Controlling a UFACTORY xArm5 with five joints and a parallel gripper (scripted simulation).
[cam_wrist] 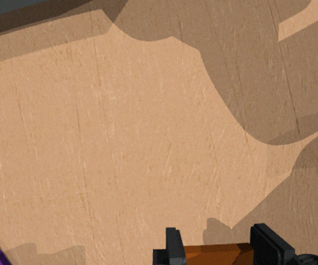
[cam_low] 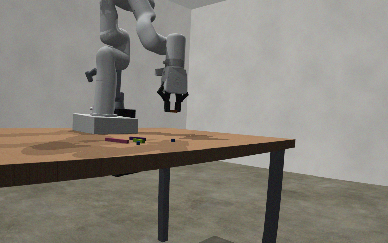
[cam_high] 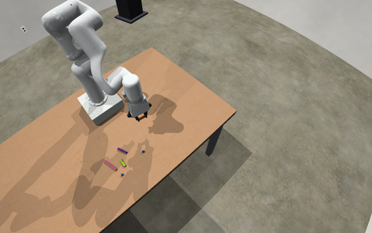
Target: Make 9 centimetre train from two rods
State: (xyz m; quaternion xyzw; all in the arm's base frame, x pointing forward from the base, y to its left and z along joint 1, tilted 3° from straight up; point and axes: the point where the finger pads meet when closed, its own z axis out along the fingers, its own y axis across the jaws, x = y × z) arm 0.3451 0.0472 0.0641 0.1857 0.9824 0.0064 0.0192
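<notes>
My gripper is now 19 cm to the left of the purple rod and 11 cm above it. The rest, counted from my hand: pink rod 30 cm to the right, 11 cm below; orange rod 2 cm below; lime rod 5 cm ahead, 24 cm to the right, 11 cm below.
</notes>
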